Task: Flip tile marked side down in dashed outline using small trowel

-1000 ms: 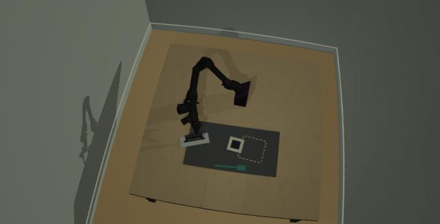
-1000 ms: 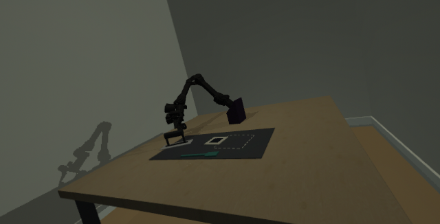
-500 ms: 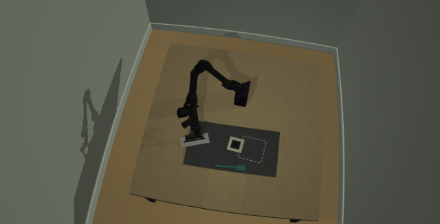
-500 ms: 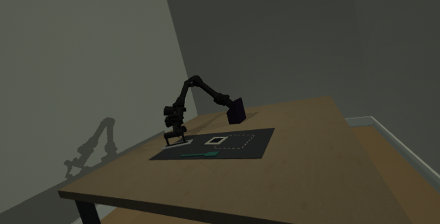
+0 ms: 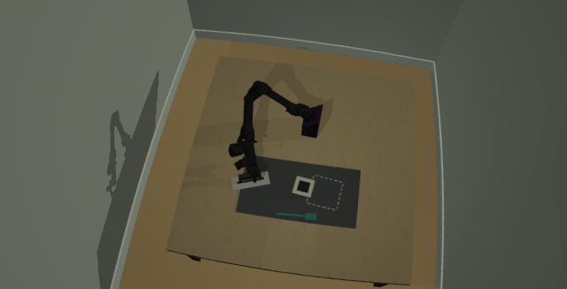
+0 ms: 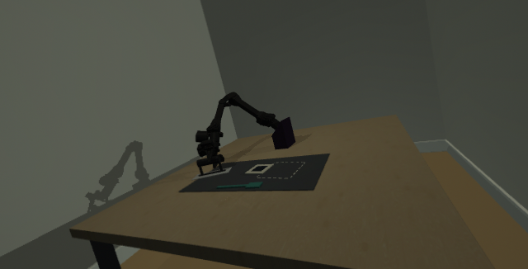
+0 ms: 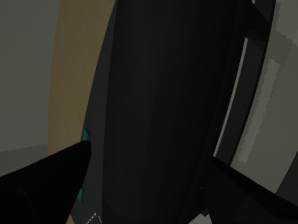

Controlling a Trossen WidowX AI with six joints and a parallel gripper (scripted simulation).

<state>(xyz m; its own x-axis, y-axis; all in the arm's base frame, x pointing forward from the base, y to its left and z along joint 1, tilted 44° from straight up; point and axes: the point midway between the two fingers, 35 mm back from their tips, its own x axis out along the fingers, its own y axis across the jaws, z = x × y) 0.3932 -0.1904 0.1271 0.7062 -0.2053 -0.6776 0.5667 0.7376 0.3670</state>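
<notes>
Now: the tile 260 mm to the left of my gripper tip, 50 mm below it and 50 mm behind it. From my gripper tip the other things lie so: grey flat-bladed trowel: 20 mm behind, 10 mm to the right, 10 mm below; then small green trowel: 280 mm to the left, 120 mm ahead, 50 mm below; then dark mat: 250 mm to the left, 70 mm below, 20 mm behind.
</notes>
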